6 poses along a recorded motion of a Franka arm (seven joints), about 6.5 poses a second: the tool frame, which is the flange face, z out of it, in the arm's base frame.
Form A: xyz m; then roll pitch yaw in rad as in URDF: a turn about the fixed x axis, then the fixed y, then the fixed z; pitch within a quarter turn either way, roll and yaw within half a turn.
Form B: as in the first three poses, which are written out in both.
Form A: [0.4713 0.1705 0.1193 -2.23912 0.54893 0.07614]
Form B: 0.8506 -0.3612 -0.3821 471.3; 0.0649 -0.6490 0.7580 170.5; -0.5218 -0.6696 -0.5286 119.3; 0 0 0 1
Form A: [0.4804 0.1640 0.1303 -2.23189 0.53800 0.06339]
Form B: 0.8570 -0.3648 -0.3640 480.4; 0.0544 -0.6384 0.7678 164.0; -0.5124 -0.6778 -0.5272 130.3; 0 0 0 1
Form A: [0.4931 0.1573 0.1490 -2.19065 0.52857 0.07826]
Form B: 0.8609 -0.3638 -0.3557 493.1; 0.0675 -0.6112 0.7886 157.3; -0.5043 -0.7029 -0.5016 149.0; 0 0 0 1
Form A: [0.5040 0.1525 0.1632 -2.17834 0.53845 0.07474]
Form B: 0.8561 -0.3772 -0.3532 504.0; 0.0641 -0.6007 0.7969 152.5; -0.5128 -0.7049 -0.4901 163.2; 0 0 0 1
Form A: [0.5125 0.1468 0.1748 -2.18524 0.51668 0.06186]
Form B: 0.8678 -0.3672 -0.3348 512.5; 0.0538 -0.6004 0.7979 146.8; -0.4940 -0.7104 -0.5012 174.8; 0 0 0 1
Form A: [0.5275 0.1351 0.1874 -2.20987 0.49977 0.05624]
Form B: 0.8763 -0.3505 -0.3305 527.5; 0.0493 -0.6171 0.7853 135.1; -0.4792 -0.7045 -0.5235 187.4; 0 0 0 1
